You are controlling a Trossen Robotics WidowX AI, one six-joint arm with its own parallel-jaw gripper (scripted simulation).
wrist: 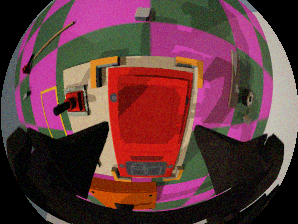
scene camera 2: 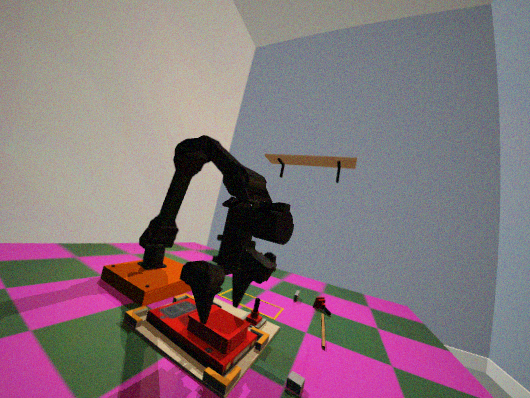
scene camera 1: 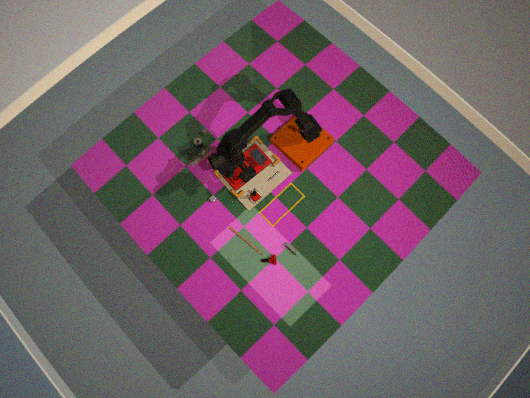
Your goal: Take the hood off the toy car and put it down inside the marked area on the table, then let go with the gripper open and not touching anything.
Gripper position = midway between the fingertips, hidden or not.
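There is my gripper (scene camera 2: pixel 220 314) (wrist: pixel 153 128), open and holding nothing. A red hood (scene camera 2: pixel 223 331) (wrist: pixel 150 109) is in my sight, and so is a toy car (scene camera 2: pixel 171 320) (wrist: pixel 129 166).
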